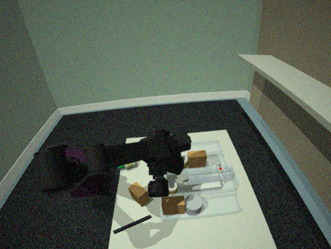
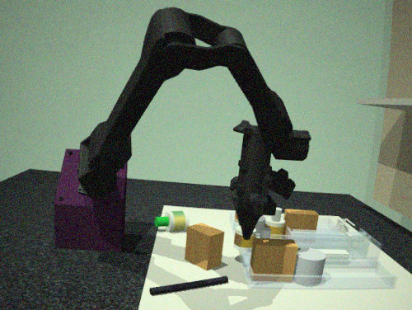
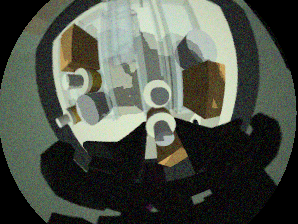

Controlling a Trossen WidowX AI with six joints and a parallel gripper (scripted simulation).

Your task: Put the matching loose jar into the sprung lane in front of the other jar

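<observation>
My gripper tip is now 80 mm past the orange box, 30 mm to the left of it and 20 mm above it. Round my gripper tip: red mark (230 mm ahead, 40 mm to the left, 20 mm above); then black rod (140 mm to the right, 100 mm behind, 50 mm below).
</observation>
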